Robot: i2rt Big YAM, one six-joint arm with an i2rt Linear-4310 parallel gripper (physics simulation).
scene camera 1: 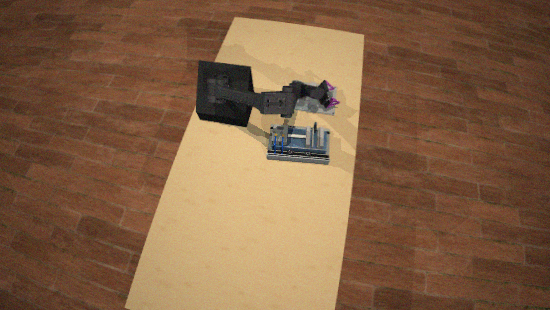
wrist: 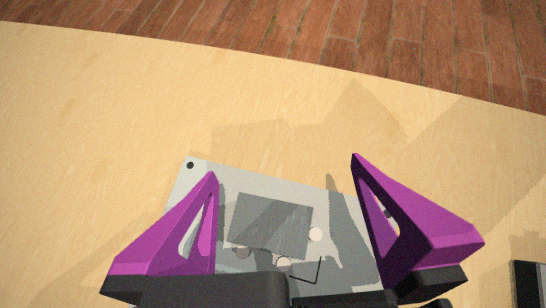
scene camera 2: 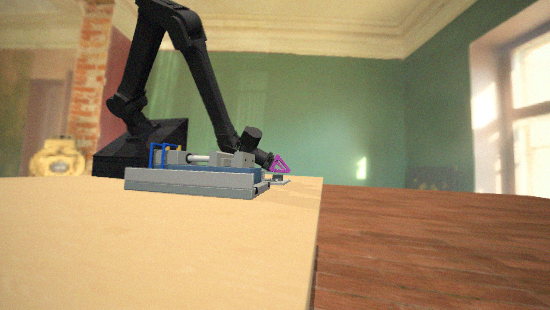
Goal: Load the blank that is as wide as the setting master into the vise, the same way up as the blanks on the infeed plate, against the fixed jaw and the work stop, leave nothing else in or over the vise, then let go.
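Frame: origin at the arm's base, x left, y back, z up, level; millimetres.
Seen in the pictures: gripper, fingertip midpoint: (scene camera 1: pixel 336 95) (wrist: pixel 281 168) (scene camera 2: pixel 287 171); arm's base at its link origin: (scene camera 2: pixel 144 133).
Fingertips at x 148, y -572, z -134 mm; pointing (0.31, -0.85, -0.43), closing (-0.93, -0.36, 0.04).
Note:
Offsets run from my fingertips to a thing's middle. "*": to the spot under its first point.
My gripper (scene camera 1: pixel 333 93) (scene camera 2: pixel 288 171) (wrist: pixel 281 168) is open and empty, low over the infeed plate {dx -3, dy +127, dz -42 mm} (scene camera 1: pixel 326 111) (scene camera 2: pixel 281 182) (wrist: pixel 280 189). A grey rectangular blank {dx -1, dy +38, dz -25 mm} (scene camera 2: pixel 277 177) (wrist: pixel 270 225) lies flat on the plate, seen between the spread fingers in the wrist view but not held. Its width against the setting master cannot be judged. The vise {dx -301, dy +156, dz +4 mm} (scene camera 1: pixel 300 145) (scene camera 2: pixel 190 179) has a blue body and grey jaws with a narrow gap. A dark upright piece {* dx -250, dy +90, dz +49 mm} (scene camera 1: pixel 315 128) stands by the jaws. I cannot identify the setting master. The arm hides part of the plate.
Round pale pins (wrist: pixel 315 234) (wrist: pixel 283 263) stand beside the blank, near a black L-shaped mark {dx -43, dy +60, dz -38 mm} (wrist: pixel 316 275). Blue upright frames {* dx -351, dy +264, dz +14 mm} (scene camera 1: pixel 275 144) (scene camera 2: pixel 164 156) stand at the vise's end nearer the arm base (scene camera 1: pixel 224 95). The table edge lies beyond the plate.

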